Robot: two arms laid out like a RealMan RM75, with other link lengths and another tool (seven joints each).
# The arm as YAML. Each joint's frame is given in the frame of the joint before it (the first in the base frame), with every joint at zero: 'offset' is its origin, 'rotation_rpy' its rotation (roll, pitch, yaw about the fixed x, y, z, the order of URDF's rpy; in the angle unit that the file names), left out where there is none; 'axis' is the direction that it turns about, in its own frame. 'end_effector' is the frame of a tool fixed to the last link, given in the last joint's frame.
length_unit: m
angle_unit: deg
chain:
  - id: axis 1
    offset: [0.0, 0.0, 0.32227]
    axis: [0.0, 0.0, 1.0]
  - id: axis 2
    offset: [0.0, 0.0, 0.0]
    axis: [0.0, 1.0, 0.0]
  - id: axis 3
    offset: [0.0, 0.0, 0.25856]
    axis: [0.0, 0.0, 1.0]
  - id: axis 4
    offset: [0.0, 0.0, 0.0]
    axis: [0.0, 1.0, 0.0]
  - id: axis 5
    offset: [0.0, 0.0, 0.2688]
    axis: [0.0, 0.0, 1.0]
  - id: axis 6
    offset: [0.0, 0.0, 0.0]
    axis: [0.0, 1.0, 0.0]
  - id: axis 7
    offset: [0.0, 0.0, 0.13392]
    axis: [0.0, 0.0, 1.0]
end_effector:
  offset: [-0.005, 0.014, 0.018]
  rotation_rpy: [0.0, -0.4, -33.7]
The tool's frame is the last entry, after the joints.
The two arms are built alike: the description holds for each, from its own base.
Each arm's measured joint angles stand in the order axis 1, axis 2, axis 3, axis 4, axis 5, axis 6, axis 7.
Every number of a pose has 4 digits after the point. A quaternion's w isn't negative.
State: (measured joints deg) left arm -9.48 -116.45 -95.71 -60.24 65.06 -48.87 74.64; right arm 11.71 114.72 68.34 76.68 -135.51 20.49 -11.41
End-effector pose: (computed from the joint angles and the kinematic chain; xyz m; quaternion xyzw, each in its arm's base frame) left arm -0.2541 0.3927 0.0771 -0.6155 -0.6378 -0.4392 0.1465; right arm 0.1888 0.3963 -0.0077 -0.9070 0.1393 0.0407 0.3954
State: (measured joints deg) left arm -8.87 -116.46 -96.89 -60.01 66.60 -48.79 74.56; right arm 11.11 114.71 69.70 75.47 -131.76 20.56 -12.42
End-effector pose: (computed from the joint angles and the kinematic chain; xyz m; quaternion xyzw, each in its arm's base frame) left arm -0.2643 0.3907 0.0803 -0.6126 -0.6412 -0.4335 0.1602; right arm 0.2005 0.3976 -0.0034 -0.9008 0.1716 0.0490 0.3959
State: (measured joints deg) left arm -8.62 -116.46 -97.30 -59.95 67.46 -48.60 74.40; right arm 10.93 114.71 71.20 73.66 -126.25 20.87 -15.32
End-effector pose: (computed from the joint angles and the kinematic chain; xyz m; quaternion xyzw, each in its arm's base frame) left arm -0.2688 0.3898 0.0811 -0.6116 -0.6432 -0.4295 0.1667; right arm 0.2122 0.3992 -0.0002 -0.8956 0.2009 0.0584 0.3927
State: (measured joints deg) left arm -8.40 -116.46 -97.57 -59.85 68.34 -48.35 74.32; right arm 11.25 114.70 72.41 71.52 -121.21 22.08 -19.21
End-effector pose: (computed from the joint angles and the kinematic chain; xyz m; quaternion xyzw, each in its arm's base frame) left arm -0.2731 0.3889 0.0811 -0.6115 -0.6450 -0.4244 0.1732; right arm 0.2229 0.3993 -0.0008 -0.8961 0.2176 0.0592 0.3822
